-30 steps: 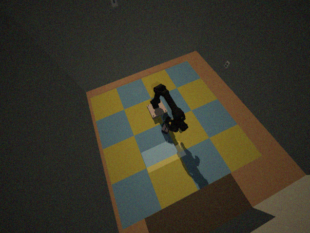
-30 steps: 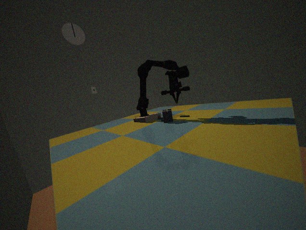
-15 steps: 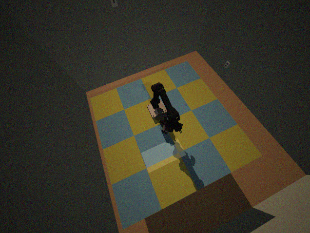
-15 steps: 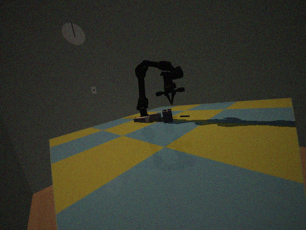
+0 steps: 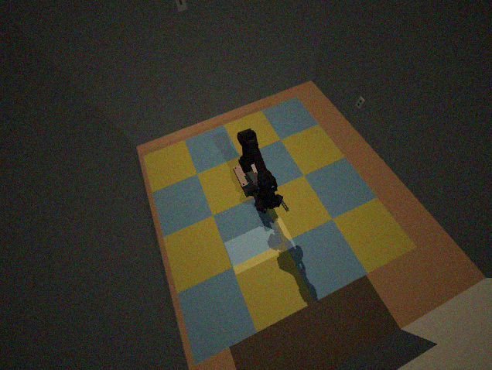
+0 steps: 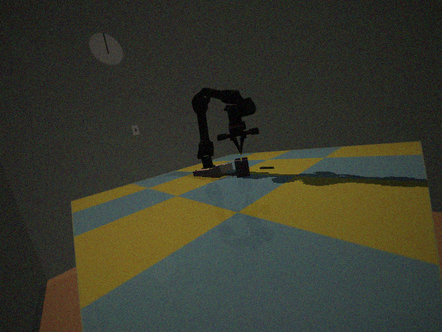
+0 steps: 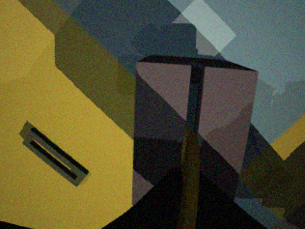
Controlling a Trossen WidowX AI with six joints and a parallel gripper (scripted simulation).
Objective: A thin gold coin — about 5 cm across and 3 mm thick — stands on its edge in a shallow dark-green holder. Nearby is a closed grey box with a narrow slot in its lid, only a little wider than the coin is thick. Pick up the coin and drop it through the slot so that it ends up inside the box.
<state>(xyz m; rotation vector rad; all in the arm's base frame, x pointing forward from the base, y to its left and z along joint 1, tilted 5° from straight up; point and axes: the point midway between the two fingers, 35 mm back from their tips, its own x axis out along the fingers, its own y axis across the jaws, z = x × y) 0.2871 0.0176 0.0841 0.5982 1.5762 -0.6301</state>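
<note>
Right now the gold coin is 1 cm above my gripper tip.
</note>
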